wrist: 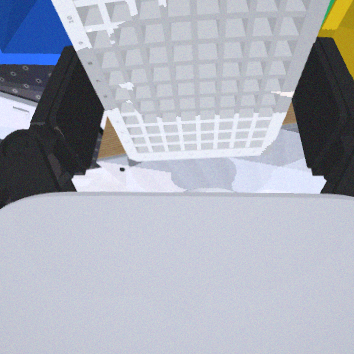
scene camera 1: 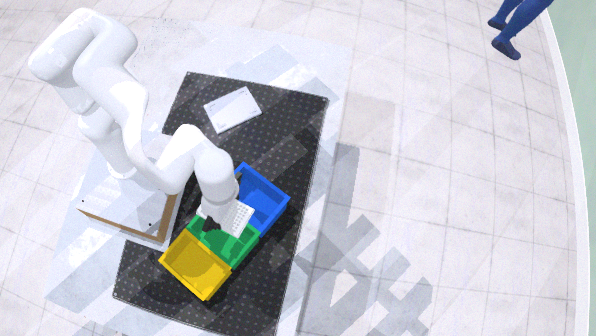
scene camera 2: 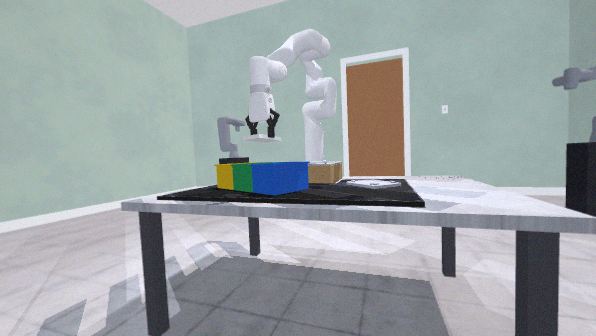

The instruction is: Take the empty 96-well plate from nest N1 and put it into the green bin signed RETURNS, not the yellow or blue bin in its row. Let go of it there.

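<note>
The white 96-well plate is held level between the black fingers of my gripper, which is shut on it. In scene camera 2 the plate hangs clearly above the bins. In scene camera 1 it overlaps the green bin and the edge of the blue bin. The yellow bin joins the green one on its other side. The RETURNS sign cannot be read. The white nest lies on the black board with no plate on it.
The three bins stand in a touching row on the black perforated board. The arm's wood-sided base block stands beside the board. A person's legs show on the floor at the upper right of scene camera 1.
</note>
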